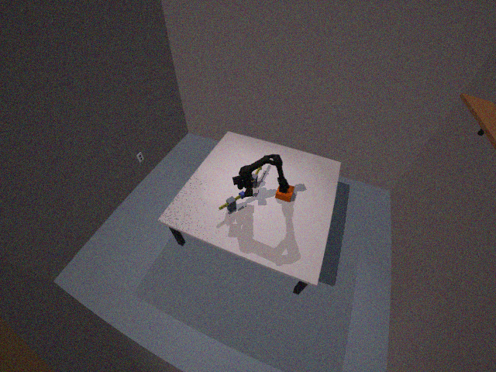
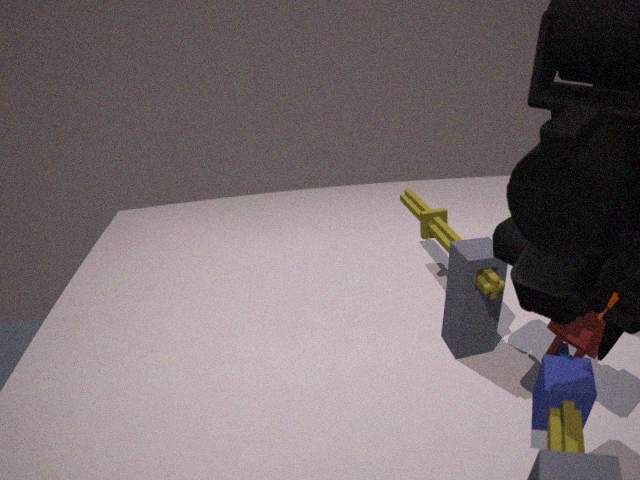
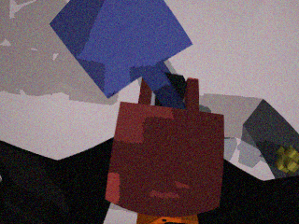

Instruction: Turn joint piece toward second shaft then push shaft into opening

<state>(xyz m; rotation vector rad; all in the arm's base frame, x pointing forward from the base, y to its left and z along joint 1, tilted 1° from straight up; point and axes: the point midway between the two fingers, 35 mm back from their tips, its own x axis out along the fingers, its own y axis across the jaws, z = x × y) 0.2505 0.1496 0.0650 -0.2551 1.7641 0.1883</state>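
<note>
The red joint piece lies 20 mm ahead of my gripper tip and 30 mm above it.
</note>
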